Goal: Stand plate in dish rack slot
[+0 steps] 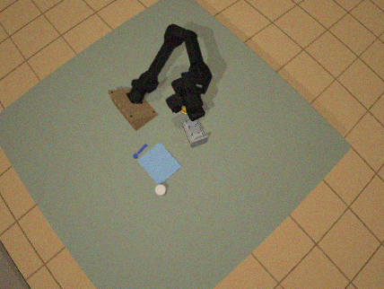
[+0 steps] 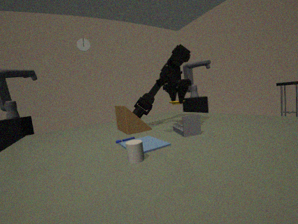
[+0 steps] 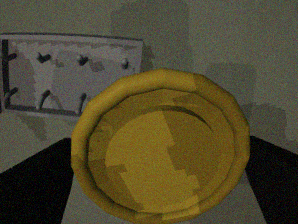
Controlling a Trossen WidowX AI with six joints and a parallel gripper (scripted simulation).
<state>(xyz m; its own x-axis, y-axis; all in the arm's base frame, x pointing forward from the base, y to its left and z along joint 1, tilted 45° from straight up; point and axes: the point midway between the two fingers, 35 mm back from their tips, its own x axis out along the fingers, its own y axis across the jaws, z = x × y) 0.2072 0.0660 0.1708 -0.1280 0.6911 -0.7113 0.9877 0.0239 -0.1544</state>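
Right now the grey dish rack is 70 mm ahead of my gripper tip, 10 mm to the right of it and 100 mm below it. Also, from my gripper tip: white cup 230 mm ahead, 280 mm to the right, 100 mm below; then yellow plate 10 mm above; then blue spoon 20 mm ahead, 270 mm to the right, 120 mm below.
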